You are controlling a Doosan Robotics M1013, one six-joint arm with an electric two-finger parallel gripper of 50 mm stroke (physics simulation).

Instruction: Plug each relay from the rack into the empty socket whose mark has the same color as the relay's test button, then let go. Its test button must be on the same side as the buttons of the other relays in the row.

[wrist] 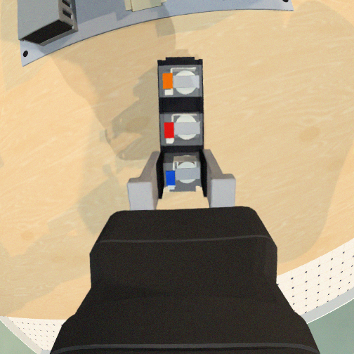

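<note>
My gripper [181, 164] is shut on the relay with the blue test button [187, 173], its dark pads against the relay's left and right sides. This relay is at the near end of the black rack [180, 104]; whether it still sits in the rack's slot cannot be told. Its blue button is on the left side in this view. The relay with the red test button [187, 128] stands in the middle of the rack, and the relay with the orange test button [187, 81] at the far end, both with buttons on the left. The sockets and their marks do not show.
A grey-blue panel [105, 19] crosses the top of the view, cut off by the frame. A grey box [42, 20] with dark openings stands on its left end, and part of a pale yellow part [145, 4] shows near its middle. The rack stands on a wooden table top [270, 115].
</note>
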